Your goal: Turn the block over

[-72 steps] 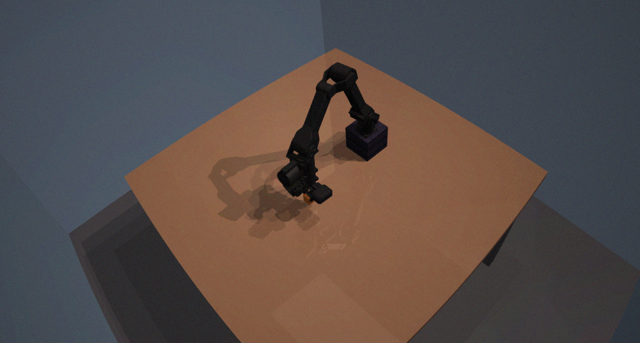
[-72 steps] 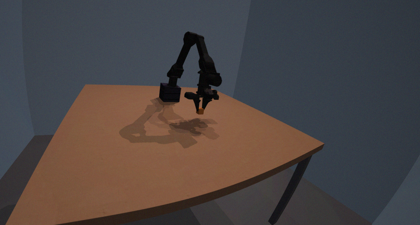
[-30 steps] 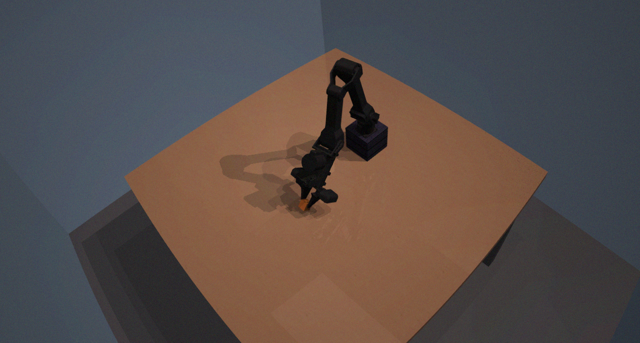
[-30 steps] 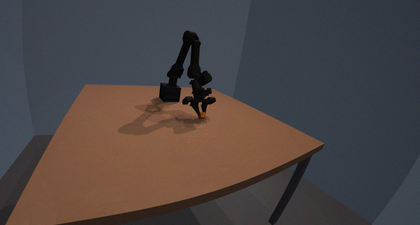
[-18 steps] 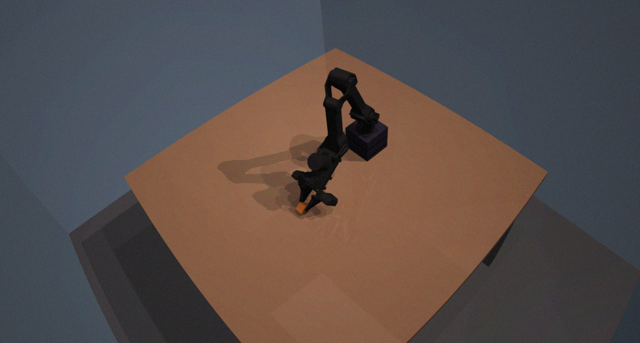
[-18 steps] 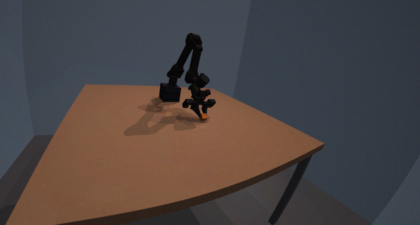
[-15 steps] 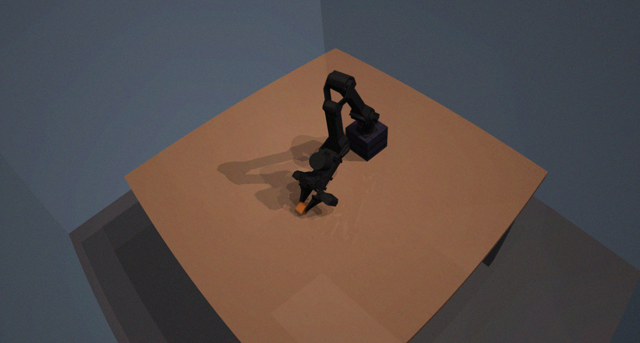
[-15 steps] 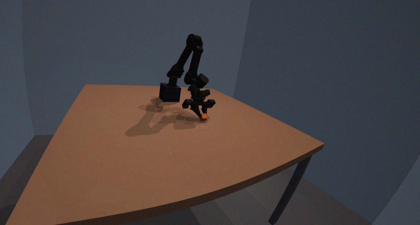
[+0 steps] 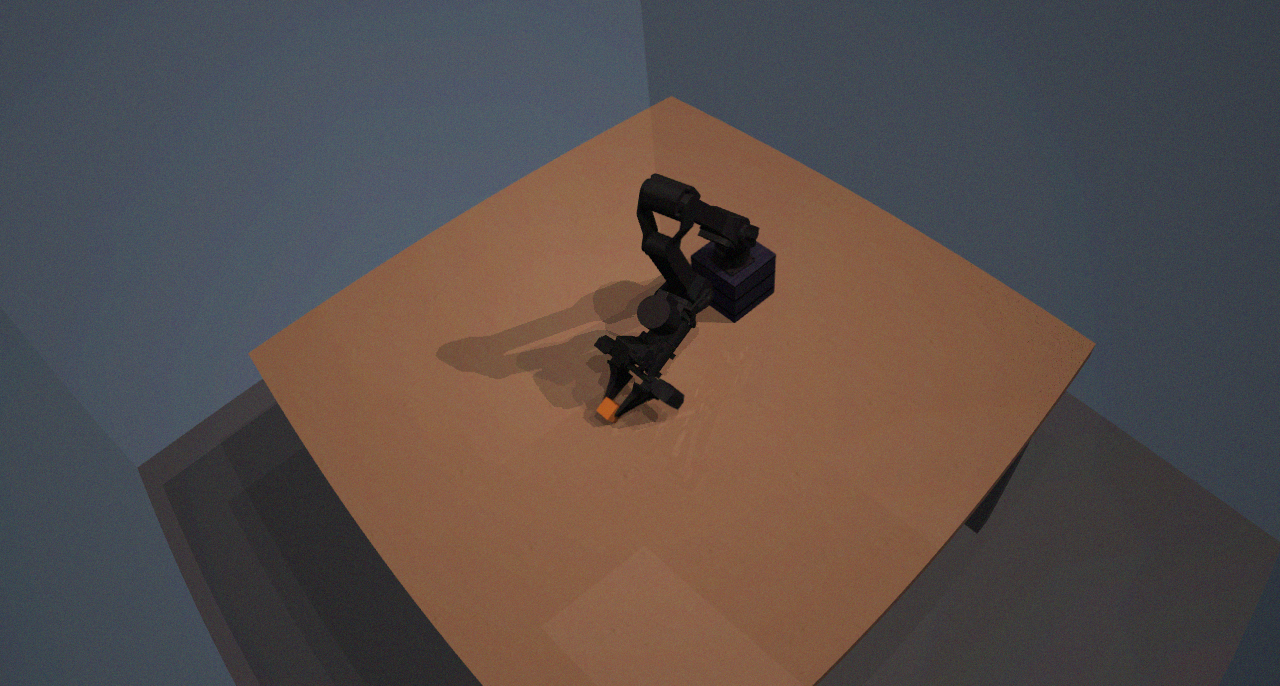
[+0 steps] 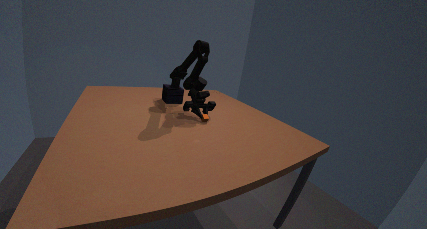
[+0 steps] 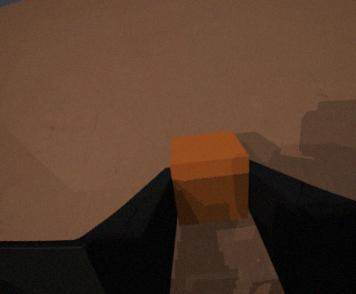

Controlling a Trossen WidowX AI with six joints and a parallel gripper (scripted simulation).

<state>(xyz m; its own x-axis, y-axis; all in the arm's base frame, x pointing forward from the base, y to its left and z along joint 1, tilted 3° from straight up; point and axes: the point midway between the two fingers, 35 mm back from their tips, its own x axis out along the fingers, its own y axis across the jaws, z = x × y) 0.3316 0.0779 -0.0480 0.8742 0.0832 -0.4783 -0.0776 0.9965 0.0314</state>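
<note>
The orange block is 1 cm below my gripper tip.
</note>
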